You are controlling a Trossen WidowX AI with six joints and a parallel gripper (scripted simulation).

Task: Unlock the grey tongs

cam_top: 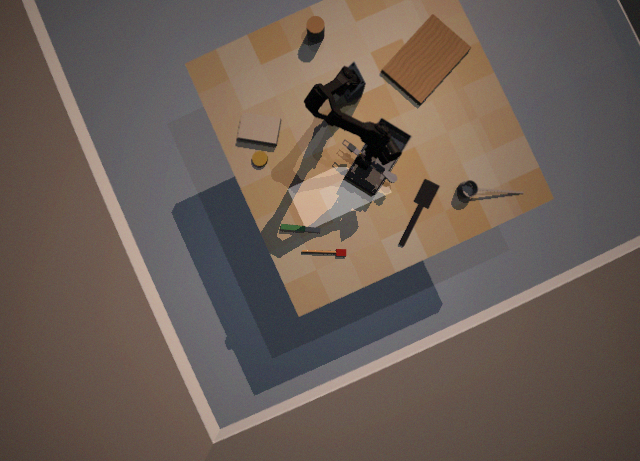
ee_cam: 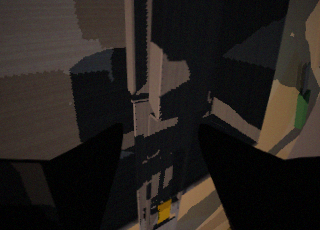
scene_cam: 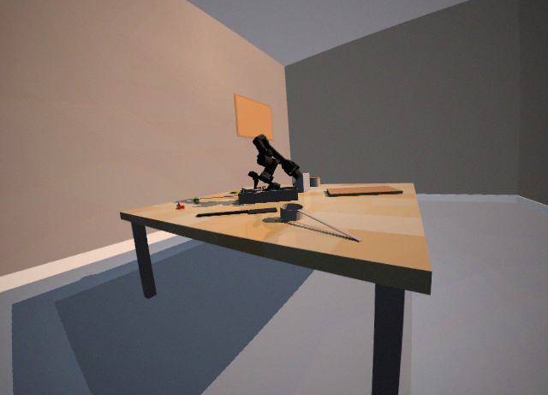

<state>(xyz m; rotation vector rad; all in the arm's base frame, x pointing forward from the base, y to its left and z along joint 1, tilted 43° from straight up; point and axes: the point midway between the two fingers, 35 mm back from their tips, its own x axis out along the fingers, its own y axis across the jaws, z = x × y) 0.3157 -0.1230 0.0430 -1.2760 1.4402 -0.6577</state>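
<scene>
My gripper tip is 30 mm past the yellow slider, 10 mm to the right of it and 30 mm below it. The rest, counted from my gripper tip: green-handled tool 110 mm ahead, 380 mm to the right, 20 mm below; roasting tin 10 mm ahead, 70 mm to the left; black spatula 310 mm ahead, 120 mm to the left, 30 mm below.
</scene>
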